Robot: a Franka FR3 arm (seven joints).
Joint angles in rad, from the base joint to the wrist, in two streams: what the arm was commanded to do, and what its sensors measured. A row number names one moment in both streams.
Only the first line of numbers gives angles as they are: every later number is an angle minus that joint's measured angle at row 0.
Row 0, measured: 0.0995 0.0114 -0.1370 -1.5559 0.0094 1.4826 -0.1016
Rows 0 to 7, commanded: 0.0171 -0.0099 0.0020 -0.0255 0.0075 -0.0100 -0.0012; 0.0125 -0.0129 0.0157 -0.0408 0.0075 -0.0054 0.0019; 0.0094 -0.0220 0.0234 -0.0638 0.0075 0.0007 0.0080; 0.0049 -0.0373 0.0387 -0.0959 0.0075 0.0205 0.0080; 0.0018 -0.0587 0.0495 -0.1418 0.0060 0.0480 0.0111; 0.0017 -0.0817 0.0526 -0.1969 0.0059 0.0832 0.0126; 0.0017 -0.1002 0.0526 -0.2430 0.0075 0.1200 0.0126; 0.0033 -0.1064 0.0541 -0.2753 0.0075 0.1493 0.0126
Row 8, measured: 0.0035 -0.0188 0.0448 -0.1060 0.0002 0.0416 0.0031
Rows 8 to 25, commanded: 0.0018 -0.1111 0.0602 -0.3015 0.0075 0.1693 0.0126; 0.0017 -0.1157 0.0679 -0.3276 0.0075 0.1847 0.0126; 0.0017 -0.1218 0.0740 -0.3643 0.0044 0.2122 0.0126; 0.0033 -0.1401 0.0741 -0.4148 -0.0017 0.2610 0.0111; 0.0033 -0.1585 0.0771 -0.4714 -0.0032 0.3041 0.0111; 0.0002 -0.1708 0.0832 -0.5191 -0.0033 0.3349 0.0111; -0.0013 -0.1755 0.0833 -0.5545 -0.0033 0.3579 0.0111; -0.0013 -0.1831 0.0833 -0.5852 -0.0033 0.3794 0.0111; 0.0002 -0.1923 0.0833 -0.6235 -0.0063 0.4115 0.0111; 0.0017 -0.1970 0.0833 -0.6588 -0.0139 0.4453 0.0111; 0.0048 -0.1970 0.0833 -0.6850 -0.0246 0.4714 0.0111; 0.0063 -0.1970 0.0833 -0.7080 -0.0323 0.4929 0.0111; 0.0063 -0.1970 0.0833 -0.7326 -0.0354 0.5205 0.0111; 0.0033 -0.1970 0.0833 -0.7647 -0.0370 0.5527 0.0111; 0.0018 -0.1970 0.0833 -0.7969 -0.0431 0.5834 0.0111; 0.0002 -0.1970 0.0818 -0.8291 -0.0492 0.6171 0.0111; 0.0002 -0.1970 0.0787 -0.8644 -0.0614 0.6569 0.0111; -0.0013 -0.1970 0.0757 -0.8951 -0.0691 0.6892 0.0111
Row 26, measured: 0.0033 -0.1554 0.0772 -0.7681 -0.0353 0.5769 0.0032
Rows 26 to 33, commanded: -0.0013 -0.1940 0.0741 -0.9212 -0.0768 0.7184 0.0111; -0.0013 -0.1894 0.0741 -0.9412 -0.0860 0.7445 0.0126; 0.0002 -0.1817 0.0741 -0.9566 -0.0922 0.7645 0.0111; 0.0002 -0.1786 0.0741 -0.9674 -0.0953 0.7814 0.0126; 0.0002 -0.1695 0.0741 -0.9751 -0.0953 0.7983 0.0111; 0.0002 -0.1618 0.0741 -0.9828 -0.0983 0.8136 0.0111; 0.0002 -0.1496 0.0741 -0.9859 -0.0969 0.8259 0.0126; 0.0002 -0.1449 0.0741 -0.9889 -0.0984 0.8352 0.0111
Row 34, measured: 0.0011 -0.1517 0.0736 -0.9576 -0.0800 0.7808 0.0032
